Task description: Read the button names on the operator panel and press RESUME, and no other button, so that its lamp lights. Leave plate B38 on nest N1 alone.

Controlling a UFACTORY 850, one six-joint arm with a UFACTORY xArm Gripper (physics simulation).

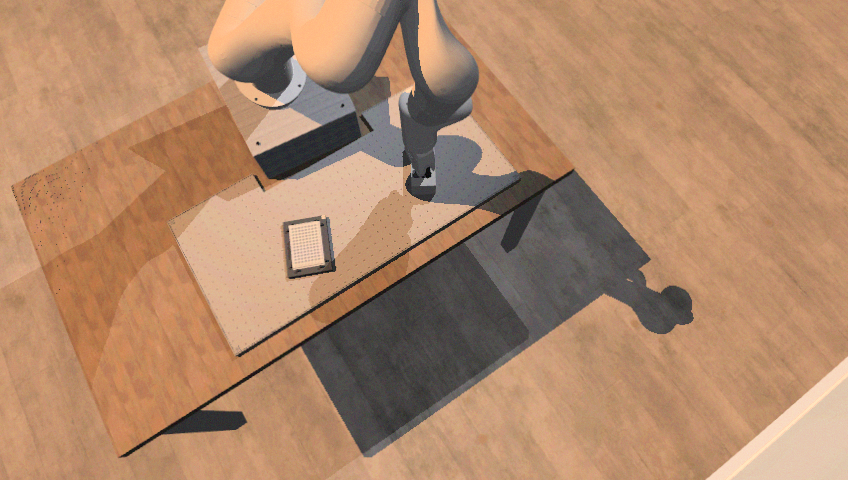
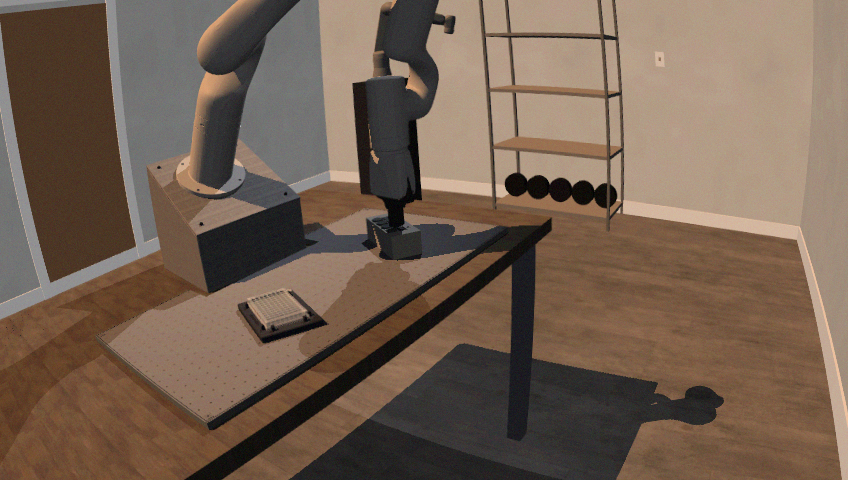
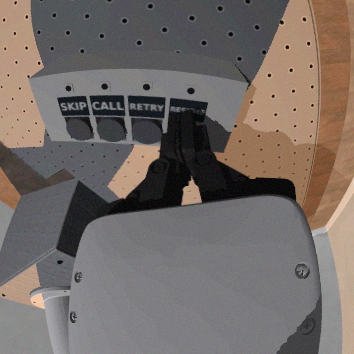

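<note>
The grey operator panel has labels SKIP, CALL, RETRY and RESUME, the last partly covered. Round dark buttons show below the first three; the RESUME button is hidden behind my fingers. The lamp above RESUME is dark, like the others. My gripper is shut and empty, its tips over the lower part of the RESUME label; contact cannot be told. The white plate sits on the dark nest.
The panel stands on the perforated board on the wooden table. The arm's box-shaped base stands beside the board. A shelf rack stands against the far wall.
</note>
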